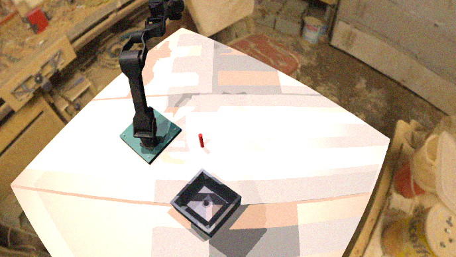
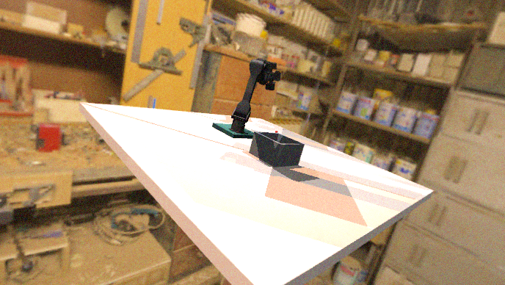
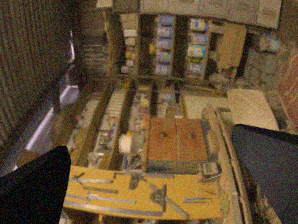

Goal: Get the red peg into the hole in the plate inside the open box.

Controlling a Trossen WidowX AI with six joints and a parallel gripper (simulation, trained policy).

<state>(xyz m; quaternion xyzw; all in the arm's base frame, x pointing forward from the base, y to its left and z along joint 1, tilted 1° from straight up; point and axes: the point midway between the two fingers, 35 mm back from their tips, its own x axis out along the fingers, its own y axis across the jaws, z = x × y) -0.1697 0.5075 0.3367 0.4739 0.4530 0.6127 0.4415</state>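
Now: gripper tip 360 mm short of the red peg, 460 mm to the left of it and 320 mm above it. From my gripper tip the other things lie so: pale plate (490 mm ahead, 670 mm to the right, 310 mm below); then grey box (490 mm ahead, 670 mm to the right, 330 mm below).
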